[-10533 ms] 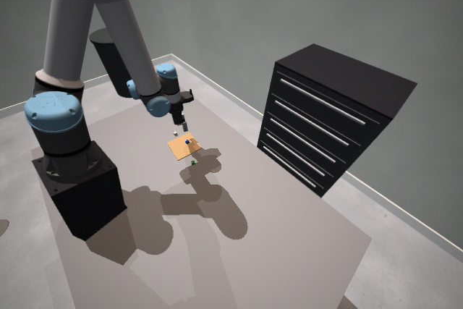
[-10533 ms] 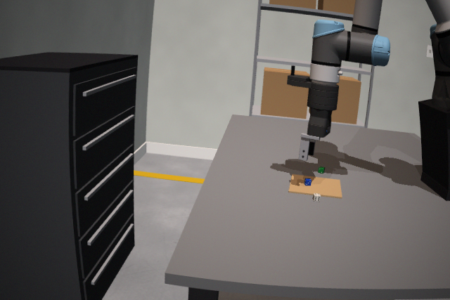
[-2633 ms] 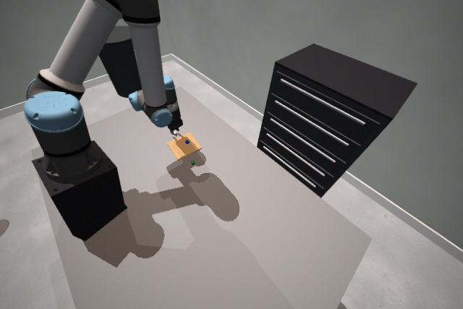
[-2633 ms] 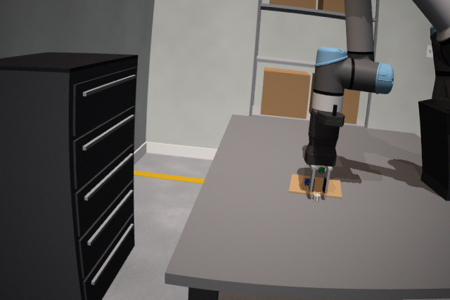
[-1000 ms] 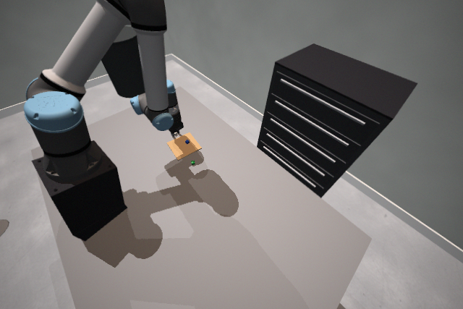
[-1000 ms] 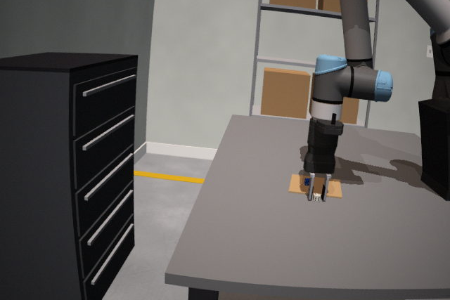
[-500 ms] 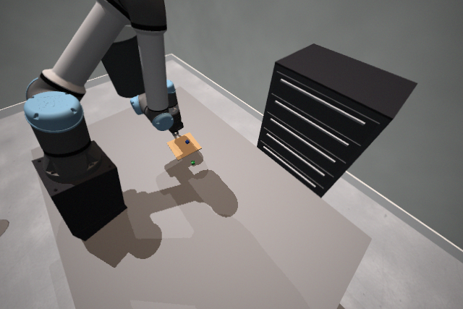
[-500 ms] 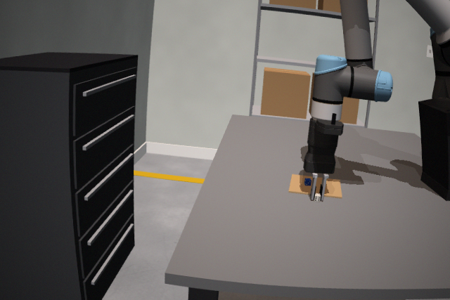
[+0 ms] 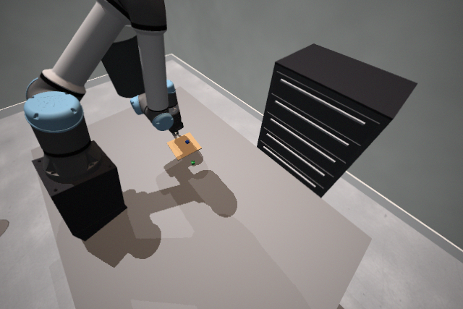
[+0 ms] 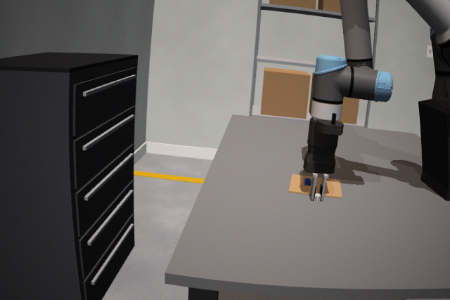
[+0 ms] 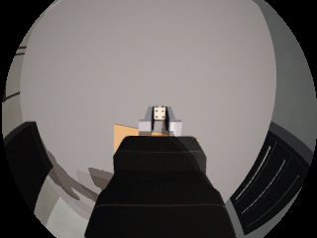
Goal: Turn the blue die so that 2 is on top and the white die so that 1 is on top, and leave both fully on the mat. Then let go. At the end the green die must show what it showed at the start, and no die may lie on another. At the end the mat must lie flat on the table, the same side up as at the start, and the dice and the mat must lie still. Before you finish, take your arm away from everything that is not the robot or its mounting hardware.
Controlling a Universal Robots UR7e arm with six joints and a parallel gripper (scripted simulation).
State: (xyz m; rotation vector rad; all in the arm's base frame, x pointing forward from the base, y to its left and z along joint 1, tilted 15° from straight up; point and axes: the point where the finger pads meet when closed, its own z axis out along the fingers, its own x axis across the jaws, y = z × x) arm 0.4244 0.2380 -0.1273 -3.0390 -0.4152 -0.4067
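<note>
My gripper is now 9 cm to the left of the blue die, 4 cm short of it and 1 cm above it. Round my hand: orange mat (10 cm to the right, 2 cm below, 1 cm ahead); green die (23 cm to the right, 1 cm below, 1 cm ahead); white die (1 cm below).
</note>
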